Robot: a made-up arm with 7 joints.
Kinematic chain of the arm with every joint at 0, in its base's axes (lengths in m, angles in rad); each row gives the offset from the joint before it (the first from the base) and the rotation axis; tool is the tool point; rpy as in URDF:
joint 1: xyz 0 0 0.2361 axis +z
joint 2: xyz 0 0 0 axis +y
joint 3: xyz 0 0 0.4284 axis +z
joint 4: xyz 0.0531 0 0 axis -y
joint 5: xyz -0.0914 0 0.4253 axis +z
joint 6: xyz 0 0 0 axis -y
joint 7: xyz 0.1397 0 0 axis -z
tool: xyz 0 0 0 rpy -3.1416 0 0
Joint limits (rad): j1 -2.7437..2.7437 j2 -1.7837..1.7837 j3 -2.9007..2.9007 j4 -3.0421..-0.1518 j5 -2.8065..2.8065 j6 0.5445..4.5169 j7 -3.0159..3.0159
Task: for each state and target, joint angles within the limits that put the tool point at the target. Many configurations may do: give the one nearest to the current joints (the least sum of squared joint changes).
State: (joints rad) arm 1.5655 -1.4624 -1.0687 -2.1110 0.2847 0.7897 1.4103
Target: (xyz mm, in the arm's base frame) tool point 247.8 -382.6 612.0
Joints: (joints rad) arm 1.2132 -1.6517 -0.8086 -1.9310 0.3408 0.7514 1.4103
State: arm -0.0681 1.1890 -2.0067 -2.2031 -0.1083 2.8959 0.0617
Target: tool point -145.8 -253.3 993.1
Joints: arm -0.3366 0.6014 -2.5902 -1.6839 0.0235 2.7527 0.0617
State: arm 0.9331 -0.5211 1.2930 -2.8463 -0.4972 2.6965 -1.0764
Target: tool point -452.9 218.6 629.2
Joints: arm 1.1195 -0.6658 1.0319 -2.2292 -0.3895 2.8132 -1.0764
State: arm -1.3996 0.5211 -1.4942 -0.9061 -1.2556 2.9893 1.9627
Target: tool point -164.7 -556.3 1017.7
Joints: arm -1.4798 0.4998 -1.5129 -0.5764 -1.0445 2.3623 1.9627
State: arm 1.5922 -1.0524 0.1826 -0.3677 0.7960 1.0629 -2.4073
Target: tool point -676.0 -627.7 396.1
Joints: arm 0.9506 -1.6182 0.4424 -0.4539 0.8224 0.6626 -2.4073
